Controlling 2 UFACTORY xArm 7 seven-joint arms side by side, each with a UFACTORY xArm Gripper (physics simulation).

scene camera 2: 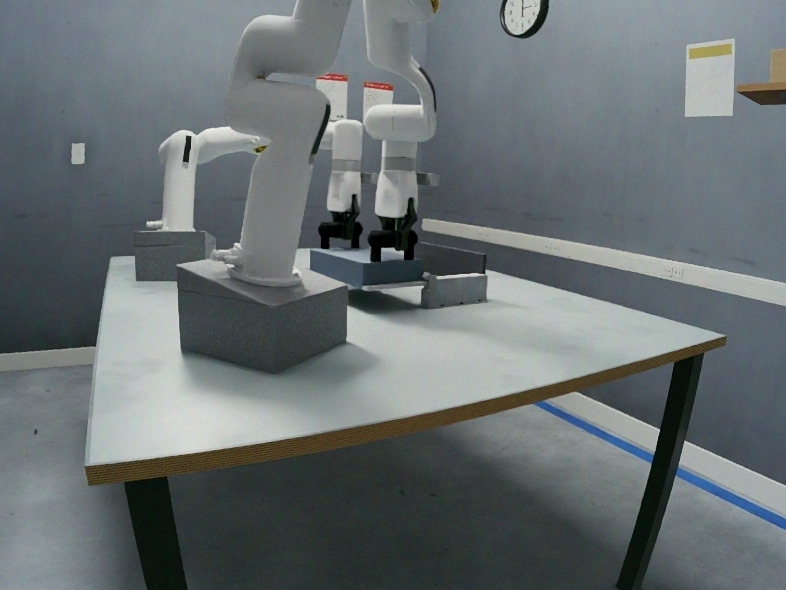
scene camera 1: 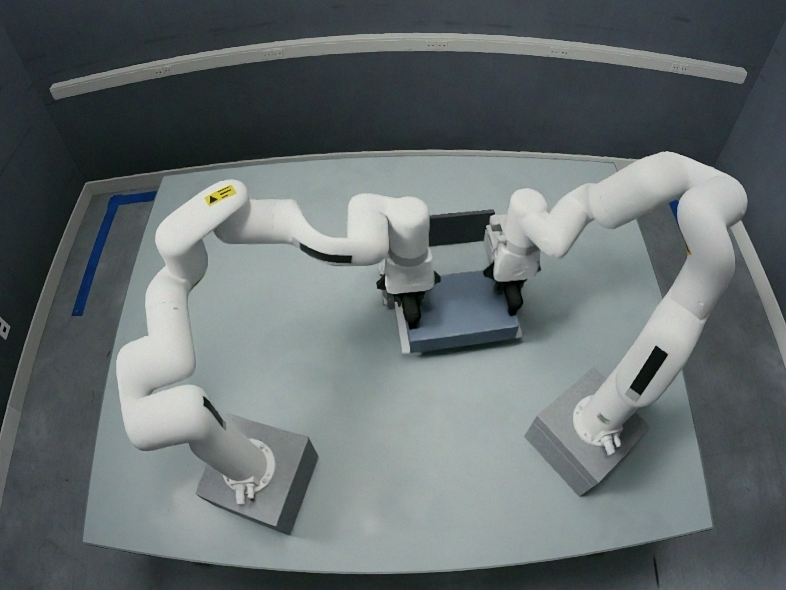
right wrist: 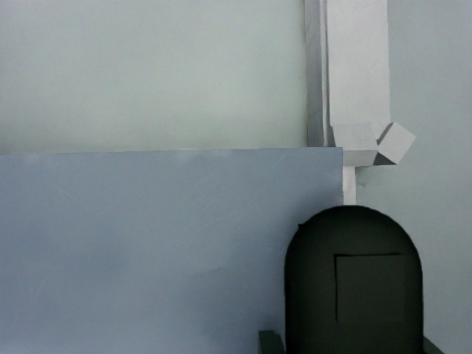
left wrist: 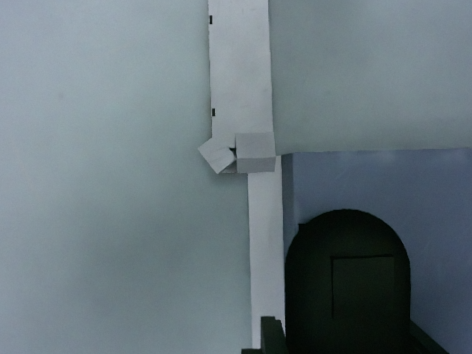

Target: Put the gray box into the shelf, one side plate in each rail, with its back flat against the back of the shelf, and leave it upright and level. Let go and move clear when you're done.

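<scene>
The gray box (scene camera 1: 466, 308) (scene camera 2: 392, 273) (left wrist: 435, 192) (right wrist: 150, 225) is blue-gray, looks level and is held above the table. Its pale side plates show at the left (left wrist: 266, 240) and right (right wrist: 349, 186). The shelf has a dark back panel (scene camera 1: 462, 227) (scene camera 2: 453, 259) and light rails (scene camera 2: 453, 290) (left wrist: 242, 65) (right wrist: 359, 65). Each plate's front end meets a rail's mouth; the overlap is hidden by the mouth blocks. The box's back is well short of the panel. My left gripper (scene camera 1: 411, 311) (scene camera 2: 340, 242) and my right gripper (scene camera 1: 512, 299) (scene camera 2: 392, 250) are shut on the box at opposite sides; the grasped parts are hidden.
The left arm's base block (scene camera 1: 279, 473) (scene camera 2: 155, 257) and the right arm's base block (scene camera 1: 587, 438) (scene camera 2: 263, 317) stand on the table (scene camera 1: 406, 508) (scene camera 2: 507, 355). The raised back panel stands across the far end of the rails, and both forearms reach over the table above the box.
</scene>
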